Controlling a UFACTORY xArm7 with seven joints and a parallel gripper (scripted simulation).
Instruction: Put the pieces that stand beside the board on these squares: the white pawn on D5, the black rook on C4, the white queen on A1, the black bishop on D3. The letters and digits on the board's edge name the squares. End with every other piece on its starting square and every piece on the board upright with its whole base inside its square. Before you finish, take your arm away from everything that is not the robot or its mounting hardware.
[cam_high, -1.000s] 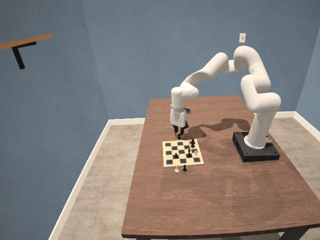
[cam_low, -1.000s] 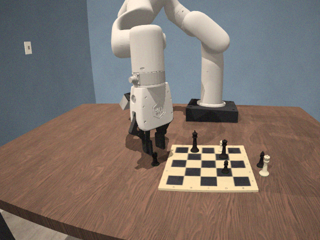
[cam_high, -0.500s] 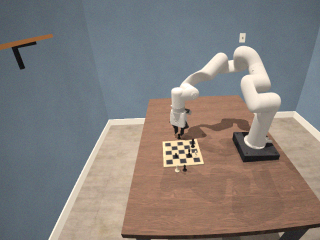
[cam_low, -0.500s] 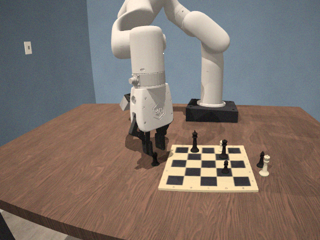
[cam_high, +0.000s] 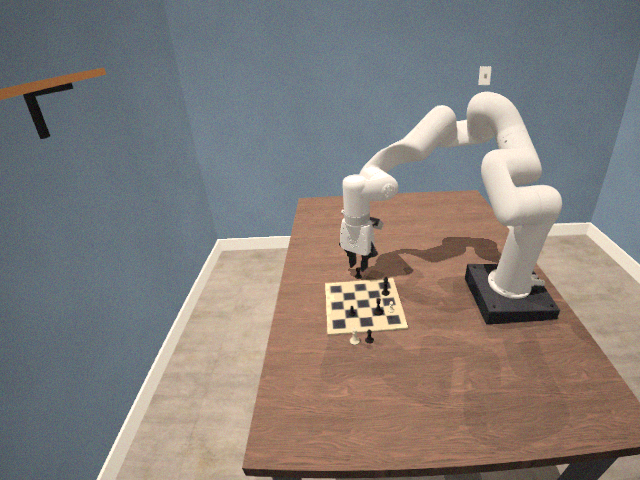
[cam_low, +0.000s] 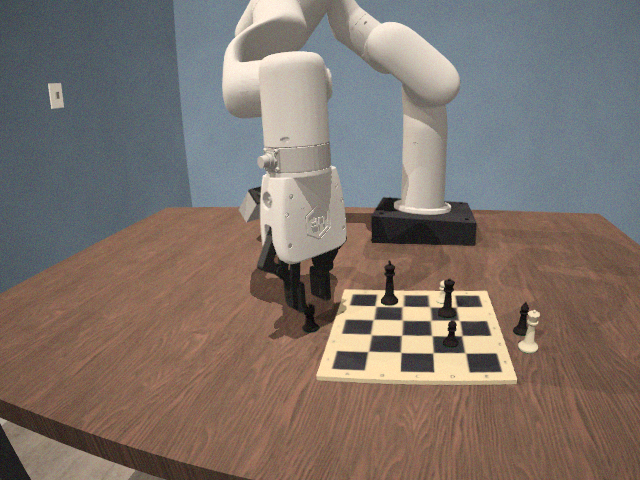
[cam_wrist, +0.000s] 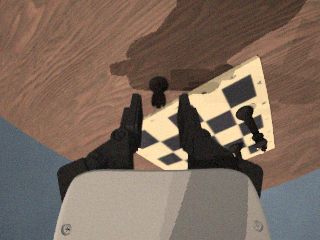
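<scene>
The chessboard lies 14 cm to the left of my hand, 6 cm below it and 3 cm behind it. Also, from my hand: white queen (28 cm to the left, 3 cm below, 2 cm behind); then black pawn (18 cm to the left, 4 cm below); then white pawn (16 cm to the left, 11 cm behind, 4 cm below).
</scene>
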